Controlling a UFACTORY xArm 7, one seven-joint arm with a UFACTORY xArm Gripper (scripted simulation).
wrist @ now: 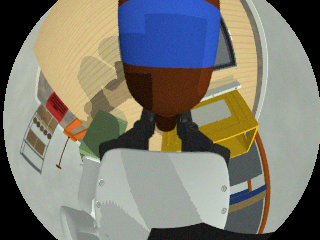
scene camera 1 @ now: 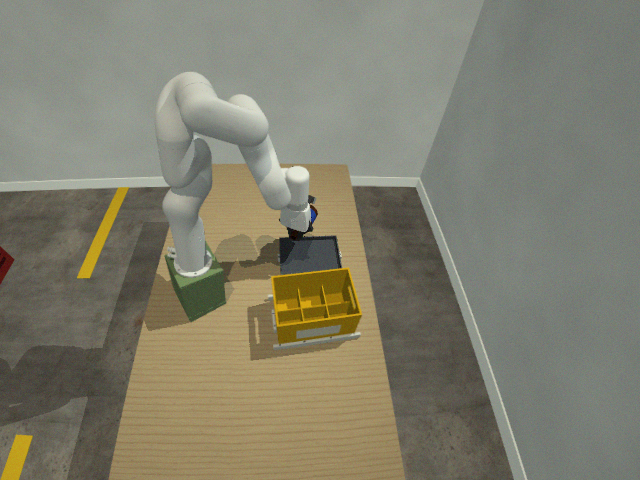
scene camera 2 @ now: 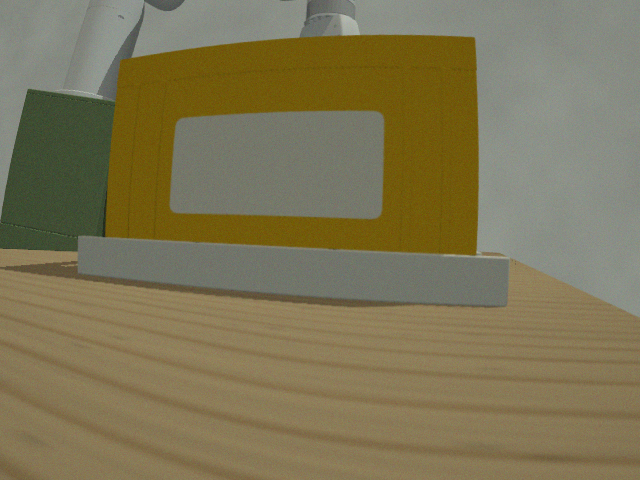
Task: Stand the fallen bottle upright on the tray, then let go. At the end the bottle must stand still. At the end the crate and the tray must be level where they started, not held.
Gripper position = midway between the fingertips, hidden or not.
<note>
I see my gripper (scene camera 1: 295,237), a bottle (wrist: 168,60), a yellow crate (scene camera 1: 329,288) and a dark grey tray (scene camera 1: 313,253).
The dark grey tray shows as well in the wrist view (wrist: 225,58). My gripper shows as well in the wrist view (wrist: 166,104). Scene camera 2 does not show the bottle, which is hidden by the yellow crate.
</note>
